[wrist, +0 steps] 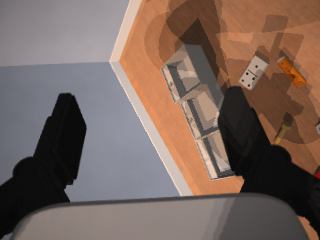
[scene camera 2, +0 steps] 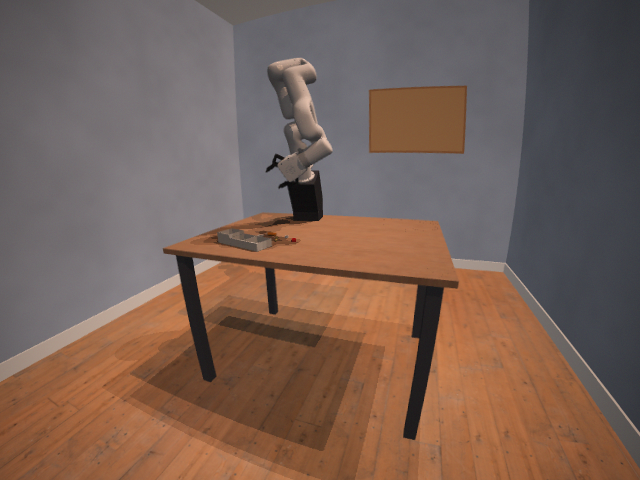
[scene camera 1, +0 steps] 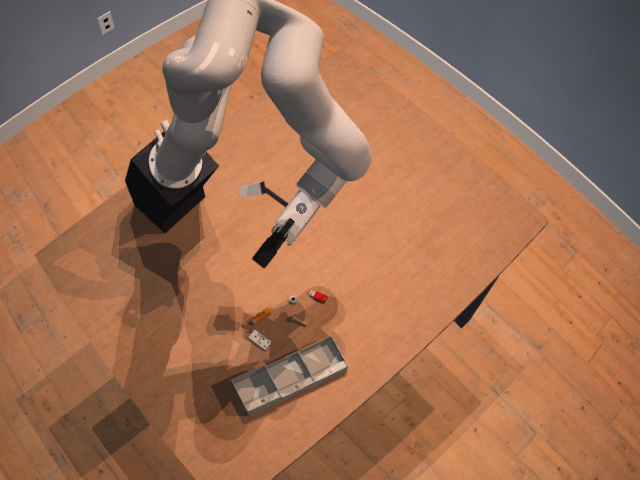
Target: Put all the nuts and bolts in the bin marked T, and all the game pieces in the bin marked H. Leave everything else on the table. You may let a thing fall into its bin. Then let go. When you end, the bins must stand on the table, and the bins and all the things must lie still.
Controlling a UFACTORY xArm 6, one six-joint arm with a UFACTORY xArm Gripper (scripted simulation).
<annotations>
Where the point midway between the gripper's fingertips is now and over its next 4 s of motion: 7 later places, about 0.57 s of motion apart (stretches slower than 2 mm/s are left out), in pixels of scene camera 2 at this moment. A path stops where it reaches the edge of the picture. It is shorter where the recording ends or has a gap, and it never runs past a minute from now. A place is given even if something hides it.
My gripper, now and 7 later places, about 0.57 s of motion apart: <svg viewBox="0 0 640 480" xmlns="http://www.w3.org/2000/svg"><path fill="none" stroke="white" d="M272 179L272 190L279 192L285 194L289 197L287 197L279 196L270 194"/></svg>
</annotations>
